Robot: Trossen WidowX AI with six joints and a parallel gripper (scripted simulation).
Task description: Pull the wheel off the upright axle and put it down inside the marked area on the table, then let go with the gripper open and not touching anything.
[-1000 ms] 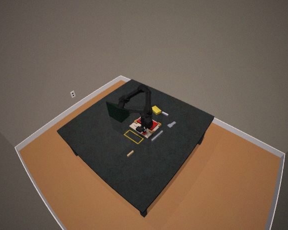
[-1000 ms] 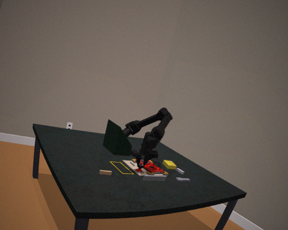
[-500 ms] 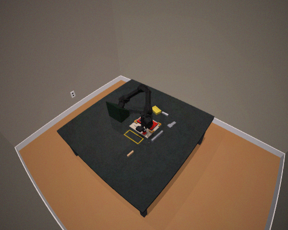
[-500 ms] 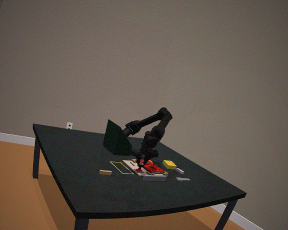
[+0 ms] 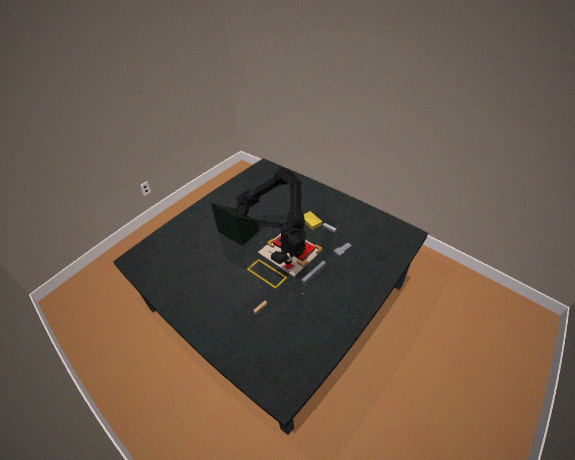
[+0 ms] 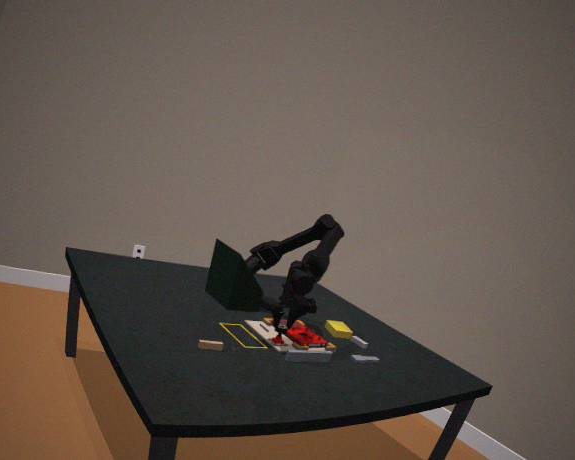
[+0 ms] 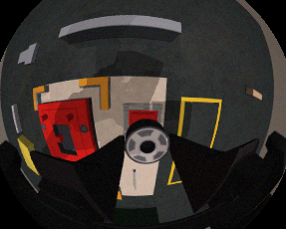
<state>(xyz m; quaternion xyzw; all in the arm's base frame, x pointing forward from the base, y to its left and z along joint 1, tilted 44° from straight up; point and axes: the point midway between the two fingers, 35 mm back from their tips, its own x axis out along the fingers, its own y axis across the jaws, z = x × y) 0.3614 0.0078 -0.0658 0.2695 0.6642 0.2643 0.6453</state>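
The axle lies 10 mm behind my gripper tip and 20 mm below it. Round my gripper tip: dark wheel: right at my gripper tip; yellow block: 110 mm behind, 340 mm to the left, 40 mm below; tan block: 50 mm ahead, 270 mm to the right, 50 mm below.
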